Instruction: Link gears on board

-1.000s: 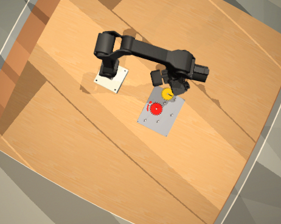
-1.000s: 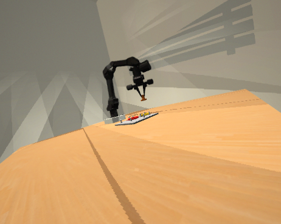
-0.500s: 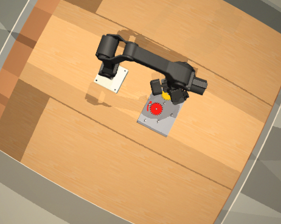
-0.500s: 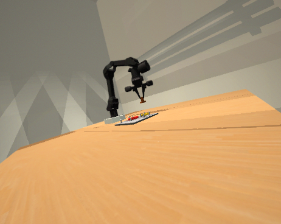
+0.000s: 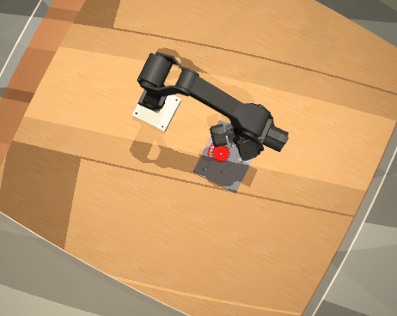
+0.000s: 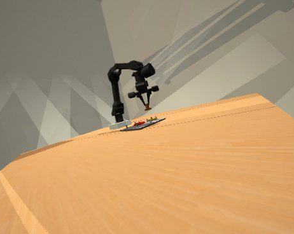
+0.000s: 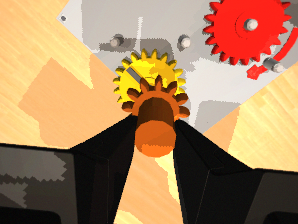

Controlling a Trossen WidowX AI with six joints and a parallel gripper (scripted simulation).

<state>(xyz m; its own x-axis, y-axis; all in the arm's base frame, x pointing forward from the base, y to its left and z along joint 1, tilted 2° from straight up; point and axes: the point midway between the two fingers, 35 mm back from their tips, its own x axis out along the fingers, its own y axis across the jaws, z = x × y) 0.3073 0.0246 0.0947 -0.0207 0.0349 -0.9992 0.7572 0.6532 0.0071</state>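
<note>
Now: gripper tip 20 mm past the red gear, 80 mm to the left of it and 90 mm above it. The rest, counted from my gripper tip: orange gear 10 mm below.
</note>
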